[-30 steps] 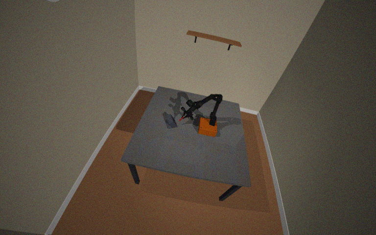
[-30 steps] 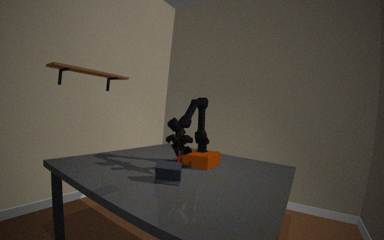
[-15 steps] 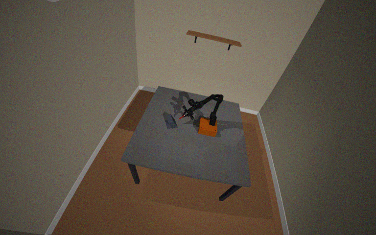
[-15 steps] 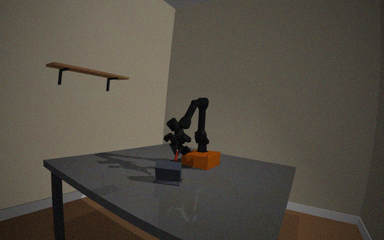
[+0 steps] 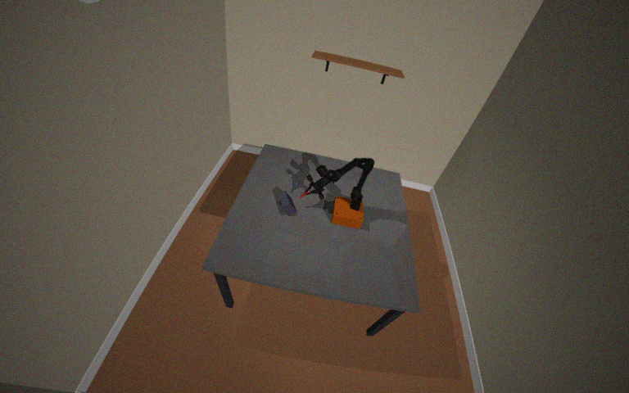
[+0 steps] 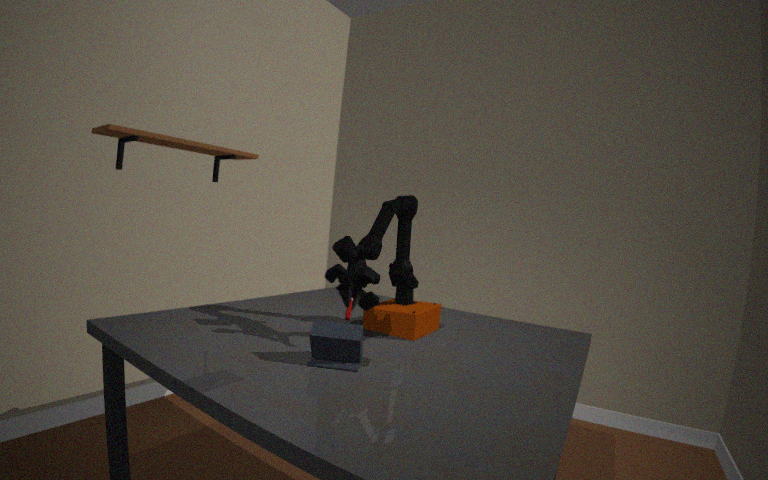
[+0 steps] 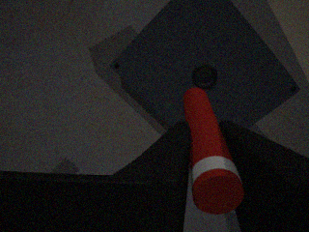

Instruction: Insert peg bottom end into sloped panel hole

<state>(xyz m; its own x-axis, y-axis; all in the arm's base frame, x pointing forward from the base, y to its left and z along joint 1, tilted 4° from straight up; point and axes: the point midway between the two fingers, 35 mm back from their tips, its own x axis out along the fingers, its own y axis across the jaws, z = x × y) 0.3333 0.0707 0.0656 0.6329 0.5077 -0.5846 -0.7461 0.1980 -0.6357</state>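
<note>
Now: the sloped panel 100 mm ahead of my gripper tip, 70 mm to the left of it and 70 mm below it. From my gripper tip the other things lie so: red round peg (10 mm behind, 10 mm to the right, 10 mm above).
</note>
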